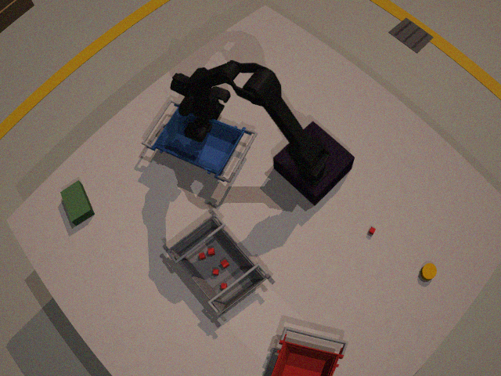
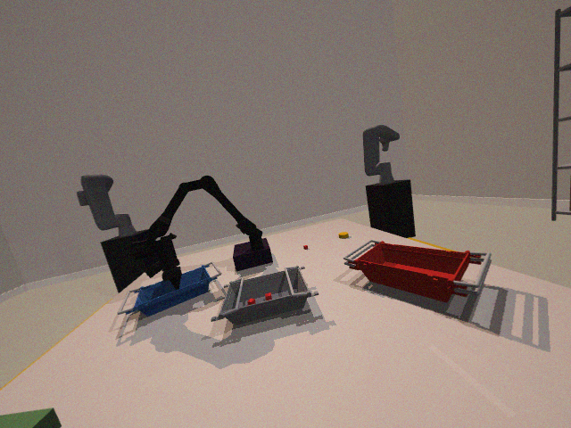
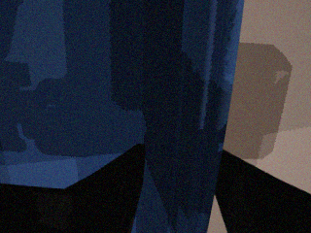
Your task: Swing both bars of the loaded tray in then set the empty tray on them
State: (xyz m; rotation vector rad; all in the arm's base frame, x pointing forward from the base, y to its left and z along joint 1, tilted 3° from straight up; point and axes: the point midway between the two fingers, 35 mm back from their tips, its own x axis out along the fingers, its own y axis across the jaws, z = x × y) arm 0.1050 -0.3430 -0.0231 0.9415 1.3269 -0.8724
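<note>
My gripper tip is now 70 mm short of the blue tray, 30 mm to the right of it and 30 mm below it. The rest, counted from my gripper tip: yellow disc 170 mm behind, 800 mm to the left; green block 490 mm ahead, 100 mm to the right, 10 mm above.
</note>
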